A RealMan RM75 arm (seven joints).
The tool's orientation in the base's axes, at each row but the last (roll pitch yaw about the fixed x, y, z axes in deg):
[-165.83, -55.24, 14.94]
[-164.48, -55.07, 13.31]
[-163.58, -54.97, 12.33]
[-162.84, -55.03, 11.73]
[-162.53, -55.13, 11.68]
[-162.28, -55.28, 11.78]
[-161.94, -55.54, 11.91]
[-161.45, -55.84, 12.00]
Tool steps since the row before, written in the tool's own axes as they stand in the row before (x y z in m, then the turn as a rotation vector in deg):
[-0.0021, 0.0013, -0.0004, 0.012, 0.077, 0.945]
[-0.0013, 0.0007, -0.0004, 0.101, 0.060, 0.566]
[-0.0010, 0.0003, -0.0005, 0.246, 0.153, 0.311]
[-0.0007, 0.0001, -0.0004, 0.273, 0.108, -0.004]
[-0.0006, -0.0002, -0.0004, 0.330, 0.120, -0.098]
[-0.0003, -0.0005, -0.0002, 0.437, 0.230, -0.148]
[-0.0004, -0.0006, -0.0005, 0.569, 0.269, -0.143]
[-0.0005, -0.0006, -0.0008, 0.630, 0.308, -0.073]
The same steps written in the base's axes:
[-0.0009, -0.0016, -0.0017, 0.708, 0.351, -0.523]
[-0.0007, -0.0010, -0.0010, 0.483, 0.210, -0.239]
[-0.0008, -0.0006, -0.0006, 0.424, 0.032, 0.005]
[-0.0006, -0.0003, -0.0004, 0.197, -0.066, 0.208]
[-0.0007, -0.0001, -0.0002, 0.168, -0.112, 0.304]
[-0.0005, 0.0003, -0.0001, 0.240, -0.220, 0.400]
[-0.0008, 0.0002, 0.0000, 0.335, -0.236, 0.499]
[-0.0011, 0.0001, 0.0001, 0.435, -0.230, 0.505]

